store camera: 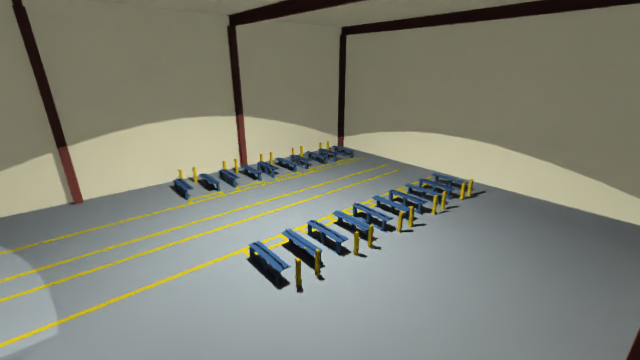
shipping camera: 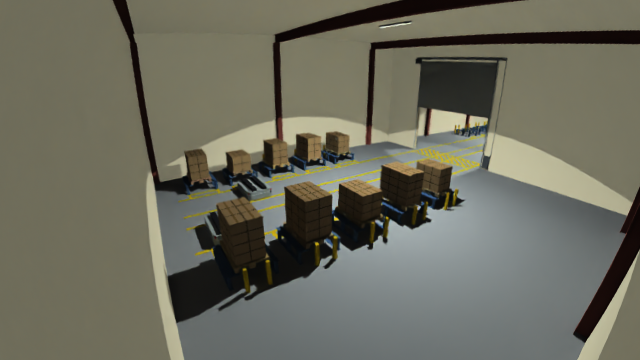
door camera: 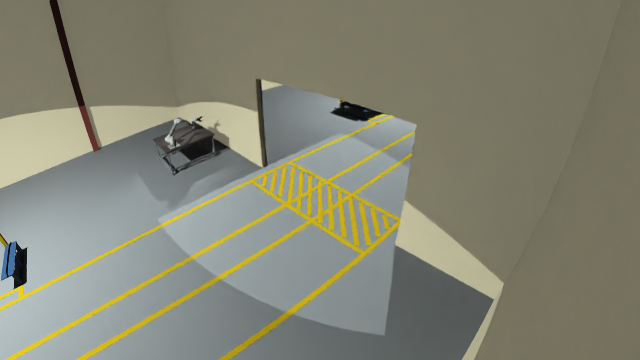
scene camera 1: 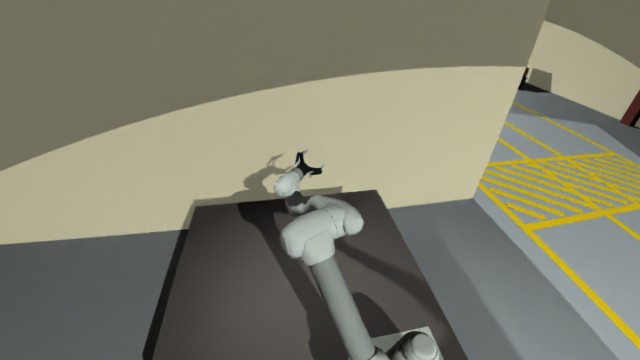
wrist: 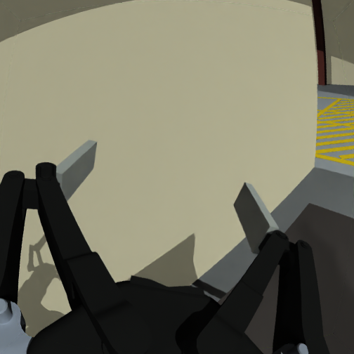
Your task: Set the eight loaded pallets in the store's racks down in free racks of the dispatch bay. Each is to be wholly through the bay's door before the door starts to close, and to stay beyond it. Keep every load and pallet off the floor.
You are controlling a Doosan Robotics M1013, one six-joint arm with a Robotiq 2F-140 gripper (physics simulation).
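Where they show: gripper, fingertip midpoint: (door camera: 203,118) (scene camera 1: 315,157); arm's base, link origin: (door camera: 173,145).
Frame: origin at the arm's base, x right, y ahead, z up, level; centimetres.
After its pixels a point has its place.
Note:
In the shipping camera, several loaded pallets stand in blue racks in two rows. Far-row brown loads include one at the left end (shipping camera: 196,165) {x 740.7, y 1350.4, z 30.2 cm}, a second (shipping camera: 239,162) {x 728.9, y 1183.1, z 11.1 cm} and one nearest the door (shipping camera: 338,143) {x 692.9, y 695.5, z 21.0 cm}. Near-row loads include a left one (shipping camera: 241,232) {x 170.2, y 1398.0, z 49.5 cm}, a tall one (shipping camera: 308,210) {x 159.1, y 1243.1, z 55.6 cm} and one nearest the door (shipping camera: 434,176) {x 144.9, y 741.3, z 26.7 cm}. The bay's dark door (shipping camera: 457,87) {x 390.7, y 165.7, z 302.7 cm} is raised partway, with an opening below. In the store camera, the near-row racks (store camera: 327,232) {x 55.6, y -676.5, z -40.5 cm} and far-row racks (store camera: 209,181) {x 605.7, y -633.1, z -40.4 cm} bear no pallets. My gripper (scene camera 1: 313,160) {x -12.0, y 121.1, z 36.8 cm} (wrist: 169,175) is open and empty, near the wall.
A low grey carrier (shipping camera: 254,189) {x 546.2, y 1205.0, z -37.3 cm} without a load is in front of the far row; another carrier (shipping camera: 212,227) {x 386.6, y 1405.9, z -43.2 cm} is beside the near row's left rack. Yellow posts (shipping camera: 372,232) {x 111.0, y 1077.1, z -41.8 cm} stand behind the near racks. The arm stands on a dark table (door camera: 184,140) {x -1.1, y 38.3, z -0.4 cm} (scene camera 1: 240,300) {x -68.4, y 50.4, z -0.3 cm}.

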